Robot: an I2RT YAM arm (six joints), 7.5 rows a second.
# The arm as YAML. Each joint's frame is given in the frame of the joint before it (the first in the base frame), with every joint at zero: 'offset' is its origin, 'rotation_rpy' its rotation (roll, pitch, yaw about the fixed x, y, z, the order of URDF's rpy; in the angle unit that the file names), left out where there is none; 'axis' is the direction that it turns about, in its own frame. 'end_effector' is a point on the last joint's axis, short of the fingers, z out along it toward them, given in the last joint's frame.
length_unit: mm
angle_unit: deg
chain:
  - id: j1
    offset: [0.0, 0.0, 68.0]
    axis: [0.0, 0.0, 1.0]
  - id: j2
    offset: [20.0, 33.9, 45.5]
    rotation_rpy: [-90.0, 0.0, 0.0]
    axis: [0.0, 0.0, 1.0]
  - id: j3
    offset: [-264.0, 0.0, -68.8]
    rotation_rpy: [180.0, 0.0, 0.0]
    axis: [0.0, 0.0, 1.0]
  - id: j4
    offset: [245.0, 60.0, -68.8]
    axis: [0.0, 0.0, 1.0]
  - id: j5
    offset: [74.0, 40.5, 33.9]
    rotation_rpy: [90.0, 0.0, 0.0]
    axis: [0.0, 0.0, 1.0]
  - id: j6
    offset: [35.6, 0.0, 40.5]
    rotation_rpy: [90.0, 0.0, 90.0]
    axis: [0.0, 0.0, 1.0]
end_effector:
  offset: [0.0, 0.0, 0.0]
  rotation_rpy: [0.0, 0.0, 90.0]
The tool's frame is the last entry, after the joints.
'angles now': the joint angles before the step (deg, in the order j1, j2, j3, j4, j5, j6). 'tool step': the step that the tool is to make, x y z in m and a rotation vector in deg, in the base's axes. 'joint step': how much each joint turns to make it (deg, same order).
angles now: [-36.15 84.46 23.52 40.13 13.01 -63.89]
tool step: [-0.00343 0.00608 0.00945 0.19 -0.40 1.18]
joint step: [0.53 -4.02 -0.27 -3.56 -0.74 0.14]
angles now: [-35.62 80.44 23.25 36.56 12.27 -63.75]
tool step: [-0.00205 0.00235 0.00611 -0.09 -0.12 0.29]
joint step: [0.14 -2.26 0.12 -2.22 -0.14 -0.06]
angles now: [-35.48 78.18 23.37 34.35 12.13 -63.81]
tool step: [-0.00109 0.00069 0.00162 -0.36 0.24 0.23]
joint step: [-0.03 -0.71 -0.08 -0.51 -0.09 -0.51]
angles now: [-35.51 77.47 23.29 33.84 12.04 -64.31]
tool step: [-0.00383 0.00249 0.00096 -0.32 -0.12 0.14]
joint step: [-0.06 -1.42 -0.87 -0.22 -0.12 -0.25]
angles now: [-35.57 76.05 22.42 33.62 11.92 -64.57]
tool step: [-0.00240 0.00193 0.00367 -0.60 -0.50 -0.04]
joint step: [0.06 -1.55 -0.35 -0.40 0.16 -0.16]
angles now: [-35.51 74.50 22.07 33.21 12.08 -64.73]
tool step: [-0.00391 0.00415 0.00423 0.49 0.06 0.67]
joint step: [0.18 -2.72 -0.27 -2.82 -0.59 0.18]
